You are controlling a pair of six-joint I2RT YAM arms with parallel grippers.
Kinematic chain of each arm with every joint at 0, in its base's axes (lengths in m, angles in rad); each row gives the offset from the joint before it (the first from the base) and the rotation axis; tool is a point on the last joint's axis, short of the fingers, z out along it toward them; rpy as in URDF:
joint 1: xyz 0 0 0.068 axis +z
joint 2: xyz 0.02 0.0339 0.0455 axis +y
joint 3: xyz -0.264 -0.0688 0 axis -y
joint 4: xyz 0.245 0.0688 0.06 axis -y
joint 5: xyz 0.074 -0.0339 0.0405 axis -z
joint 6: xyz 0.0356 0 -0.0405 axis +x
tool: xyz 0 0 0 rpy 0 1.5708 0
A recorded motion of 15 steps. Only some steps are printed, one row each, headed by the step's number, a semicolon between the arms.
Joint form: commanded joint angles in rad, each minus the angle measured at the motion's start. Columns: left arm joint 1, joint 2, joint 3, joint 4, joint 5, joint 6; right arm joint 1, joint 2, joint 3, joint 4, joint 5, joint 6.
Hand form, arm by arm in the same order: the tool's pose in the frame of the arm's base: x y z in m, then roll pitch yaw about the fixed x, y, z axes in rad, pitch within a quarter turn. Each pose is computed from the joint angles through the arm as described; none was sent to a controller.
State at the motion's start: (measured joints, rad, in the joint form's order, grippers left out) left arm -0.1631 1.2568 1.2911 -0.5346 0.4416 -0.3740; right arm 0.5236 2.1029 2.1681 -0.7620 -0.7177 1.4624
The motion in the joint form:
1: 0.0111 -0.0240 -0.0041 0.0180 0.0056 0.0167; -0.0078 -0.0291 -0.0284 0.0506 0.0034 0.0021
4: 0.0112 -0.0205 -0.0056 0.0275 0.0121 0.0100; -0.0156 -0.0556 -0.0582 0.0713 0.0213 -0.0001
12: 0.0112 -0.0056 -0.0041 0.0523 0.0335 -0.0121; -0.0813 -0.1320 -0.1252 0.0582 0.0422 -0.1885
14: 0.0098 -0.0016 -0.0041 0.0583 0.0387 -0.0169; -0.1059 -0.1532 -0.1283 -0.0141 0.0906 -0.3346
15: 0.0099 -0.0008 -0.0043 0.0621 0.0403 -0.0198; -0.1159 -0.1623 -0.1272 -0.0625 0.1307 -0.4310
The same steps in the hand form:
1: 0.2634 -0.0559 0.3884 -2.2544 0.8804 -2.7756; 0.3959 0.2513 0.3601 2.0687 -0.3122 2.7475
4: 0.2647 -0.0563 0.3880 -2.2419 0.8776 -2.7690; 0.3942 0.2456 0.3638 2.0608 -0.2912 2.7287
12: 0.2694 -0.0577 0.3872 -2.2044 0.8651 -2.7509; 0.3927 0.2106 0.3740 2.0534 -0.1173 2.7337
14: 0.2706 -0.0585 0.3868 -2.1966 0.8618 -2.7492; 0.3899 0.1959 0.3754 2.1094 -0.0041 2.7387
15: 0.2710 -0.0585 0.3869 -2.1915 0.8615 -2.7456; 0.3877 0.1889 0.3752 2.1567 0.0699 2.7510

